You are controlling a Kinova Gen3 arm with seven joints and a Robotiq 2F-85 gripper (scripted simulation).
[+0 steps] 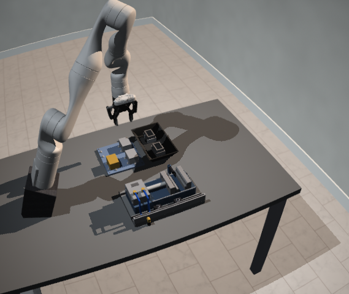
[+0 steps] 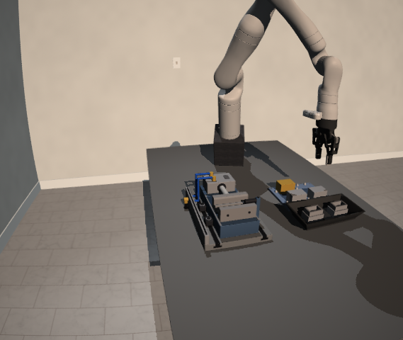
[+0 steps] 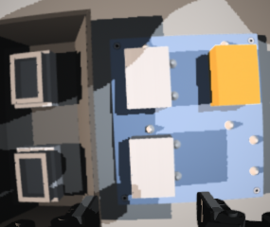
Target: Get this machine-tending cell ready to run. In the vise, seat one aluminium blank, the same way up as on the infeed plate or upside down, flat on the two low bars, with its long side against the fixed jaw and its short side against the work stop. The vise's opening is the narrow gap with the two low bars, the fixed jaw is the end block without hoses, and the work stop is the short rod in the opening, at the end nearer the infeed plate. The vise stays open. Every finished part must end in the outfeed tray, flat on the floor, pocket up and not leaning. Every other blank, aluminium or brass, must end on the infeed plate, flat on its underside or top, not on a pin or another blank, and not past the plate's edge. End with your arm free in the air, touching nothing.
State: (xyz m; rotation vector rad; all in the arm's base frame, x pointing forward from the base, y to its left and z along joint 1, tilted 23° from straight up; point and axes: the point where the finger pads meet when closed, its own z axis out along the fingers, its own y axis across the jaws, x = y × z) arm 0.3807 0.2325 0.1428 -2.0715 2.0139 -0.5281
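The brass blank is 9 cm behind my hand, 9 cm to the right of it and 14 cm below it.
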